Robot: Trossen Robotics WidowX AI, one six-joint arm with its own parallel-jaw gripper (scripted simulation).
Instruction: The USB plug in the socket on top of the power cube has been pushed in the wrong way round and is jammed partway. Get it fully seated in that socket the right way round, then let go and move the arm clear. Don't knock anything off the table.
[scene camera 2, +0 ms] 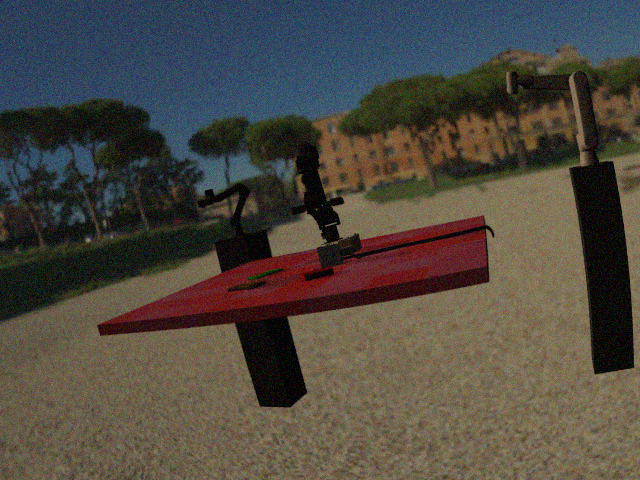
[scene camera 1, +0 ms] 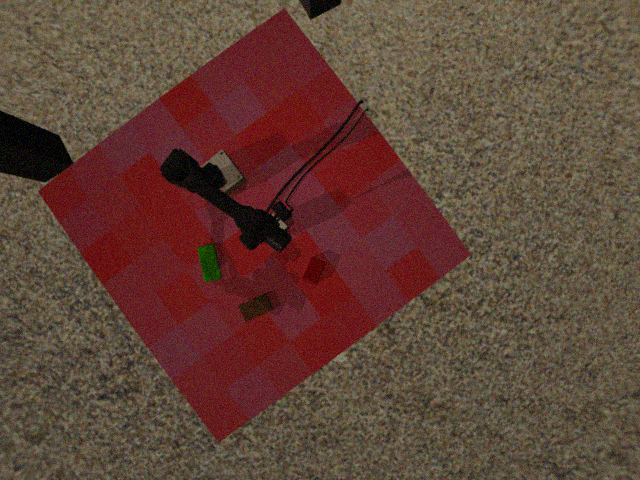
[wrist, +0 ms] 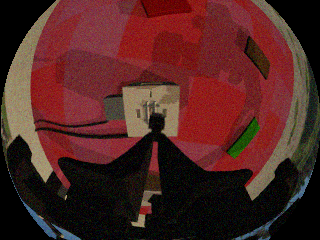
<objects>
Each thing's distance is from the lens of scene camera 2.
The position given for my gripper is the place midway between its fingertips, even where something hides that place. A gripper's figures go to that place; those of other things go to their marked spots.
my gripper [scene camera 2: 322, 229]: 1.87 m
power cube [scene camera 2: 329, 255]: 1.84 m
</objects>
